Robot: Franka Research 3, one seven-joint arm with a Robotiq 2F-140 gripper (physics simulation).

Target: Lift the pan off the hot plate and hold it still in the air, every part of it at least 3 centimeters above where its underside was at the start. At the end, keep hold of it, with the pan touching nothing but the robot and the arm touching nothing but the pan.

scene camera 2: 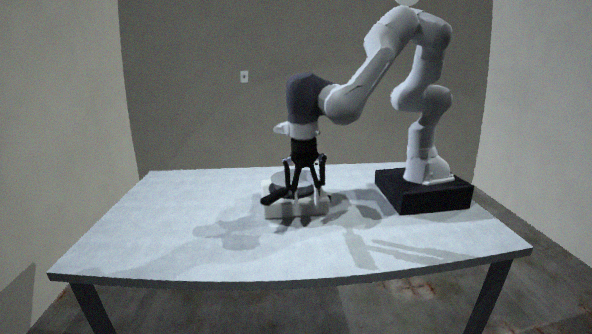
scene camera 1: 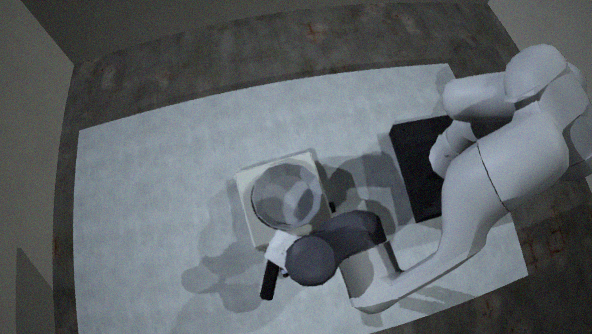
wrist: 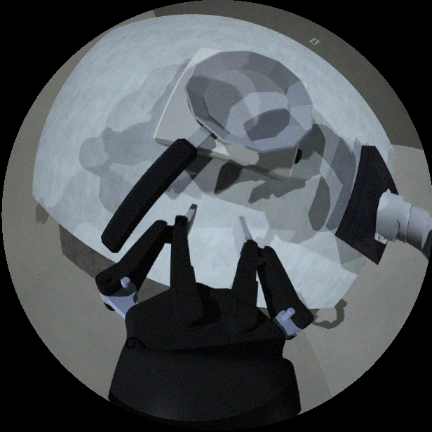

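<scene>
The grey round pan (scene camera 1: 285, 195) (scene camera 2: 280, 178) (wrist: 250, 100) sits on the cream hot plate (scene camera 1: 246, 205) (scene camera 2: 272, 211) (wrist: 174, 120). Its black handle (scene camera 1: 270, 281) (scene camera 2: 273, 197) (wrist: 150, 195) sticks out past the plate's edge. My gripper (scene camera 2: 305, 200) (wrist: 215, 218) points down beside the handle, on the side toward the robot base. Its fingers are partway apart with nothing between them; in the wrist view the handle lies outside the left finger. The arm hides the fingertips in scene camera 1. Whether that finger touches the handle cannot be told.
The hot plate's small black knob (scene camera 1: 332, 207) (wrist: 298, 155) is on its side toward the robot base. The arm's black base block (scene camera 1: 415, 170) (scene camera 2: 435, 200) (wrist: 362, 210) stands on the right of the pale table (scene camera 1: 150, 160) (scene camera 2: 165, 215) (wrist: 90, 80). Arm shadows fall around the hot plate.
</scene>
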